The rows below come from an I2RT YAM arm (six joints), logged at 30 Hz.
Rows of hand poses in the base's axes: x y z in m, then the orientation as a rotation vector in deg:
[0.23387, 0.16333, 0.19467, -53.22, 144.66, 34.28]
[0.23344, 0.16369, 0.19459, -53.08, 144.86, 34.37]
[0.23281, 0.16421, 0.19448, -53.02, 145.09, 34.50]
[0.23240, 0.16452, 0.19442, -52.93, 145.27, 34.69]
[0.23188, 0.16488, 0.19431, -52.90, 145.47, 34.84]
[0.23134, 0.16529, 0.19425, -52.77, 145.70, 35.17]
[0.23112, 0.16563, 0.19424, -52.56, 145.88, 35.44]
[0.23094, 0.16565, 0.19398, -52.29, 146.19, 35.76]
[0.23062, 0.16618, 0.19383, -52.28, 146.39, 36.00]
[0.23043, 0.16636, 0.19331, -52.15, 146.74, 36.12]
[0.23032, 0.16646, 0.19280, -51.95, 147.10, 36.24]
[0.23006, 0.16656, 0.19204, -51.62, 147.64, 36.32]
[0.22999, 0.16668, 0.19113, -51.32, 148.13, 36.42]
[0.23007, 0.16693, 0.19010, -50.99, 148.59, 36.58]
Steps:
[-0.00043, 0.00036, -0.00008, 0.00, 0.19, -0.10]
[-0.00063, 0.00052, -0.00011, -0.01, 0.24, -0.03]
[-0.00041, 0.00031, -0.00006, 0.06, 0.22, -0.04]
[-0.00052, 0.00036, -0.00011, 0.01, 0.23, -0.01]
[-0.00054, 0.00041, -0.00006, 0.12, 0.32, -0.05]
[-0.00022, 0.00034, -0.00001, 0.13, 0.24, -0.11]
[-0.00018, 0.00002, -0.00026, 0.11, 0.37, -0.15]
[-0.00032, 0.00053, -0.00015, 0.06, 0.27, 0.02]
[-0.00019, 0.00018, -0.00052, -0.05, 0.34, -0.09]
[-0.00011, 0.00010, -0.00051, -0.04, 0.34, -0.14]
[-0.00026, 0.00010, -0.00076, -0.11, 0.46, -0.24]
[-0.00007, 0.00012, -0.00091, -0.08, 0.43, -0.21]
[0.00008, 0.00025, -0.00103, -0.03, 0.43, -0.22]

